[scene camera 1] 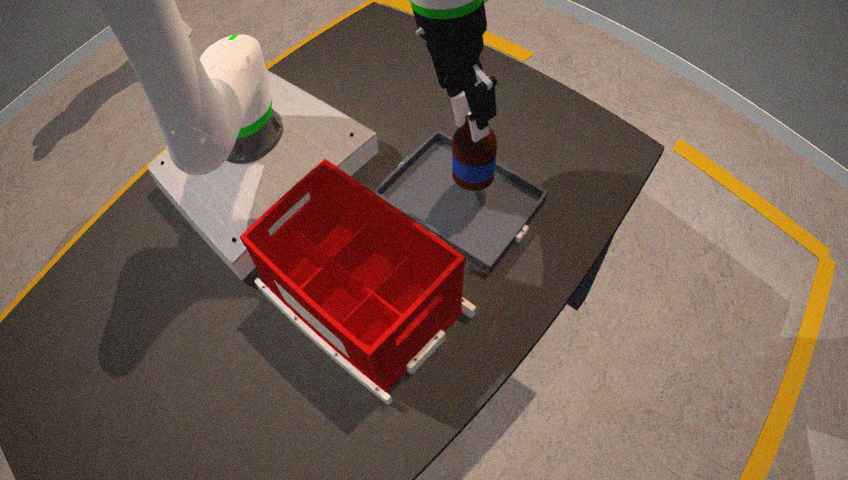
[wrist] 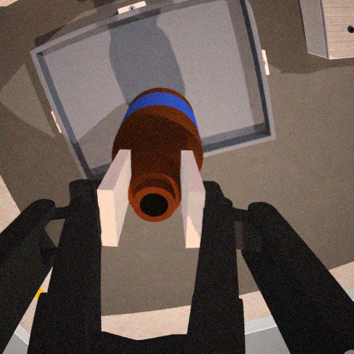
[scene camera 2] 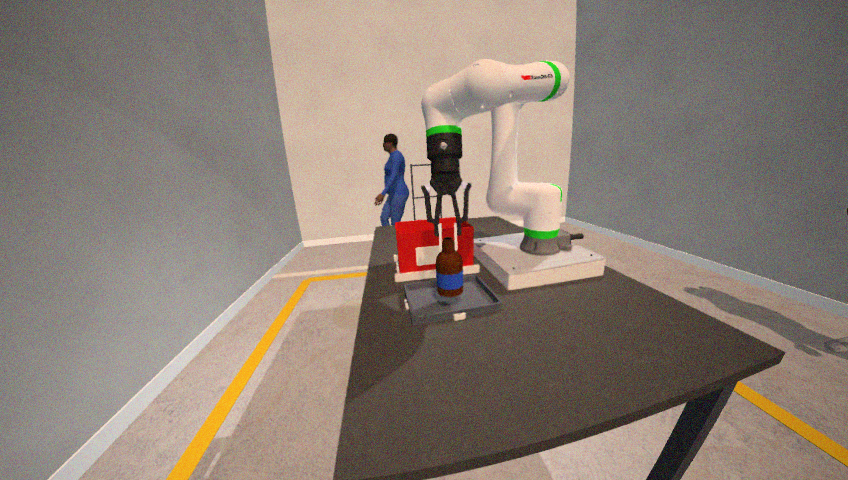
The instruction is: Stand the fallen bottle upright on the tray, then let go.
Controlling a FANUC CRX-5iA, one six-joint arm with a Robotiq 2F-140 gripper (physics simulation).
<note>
The pictures show: my gripper and a brown bottle.
My gripper shows as well in the wrist view and in scene camera 2.
</note>
